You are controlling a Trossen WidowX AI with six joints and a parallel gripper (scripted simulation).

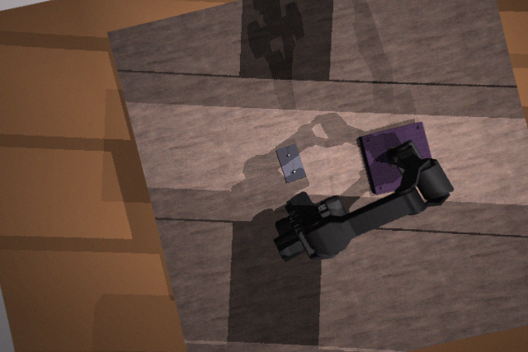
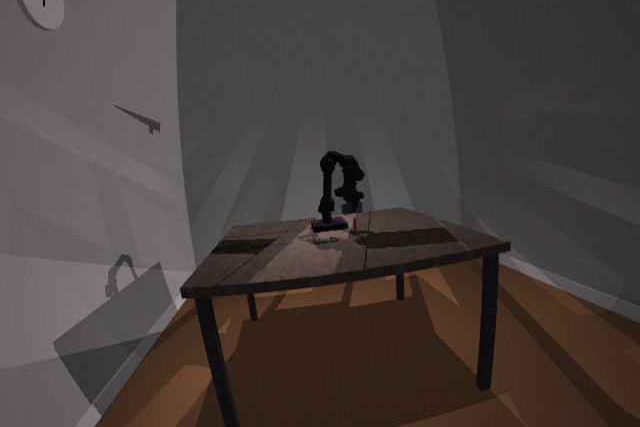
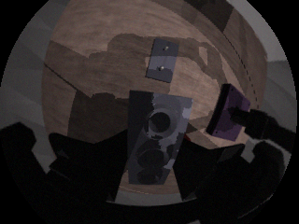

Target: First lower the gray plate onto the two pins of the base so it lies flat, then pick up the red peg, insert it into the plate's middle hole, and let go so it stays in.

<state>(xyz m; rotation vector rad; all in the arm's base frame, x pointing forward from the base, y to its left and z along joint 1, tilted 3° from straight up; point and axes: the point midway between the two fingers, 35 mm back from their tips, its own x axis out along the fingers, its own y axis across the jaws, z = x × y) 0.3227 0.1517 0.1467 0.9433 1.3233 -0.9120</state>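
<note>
Now: gripper tip 15 cm to the left of the base, 13 cm above it and 2 cm short of it. From my gripper tip the other things lie so: red peg: 12 cm behind, 9 cm below, 1 cm to the left; then gray plate: 3 cm above.
</note>
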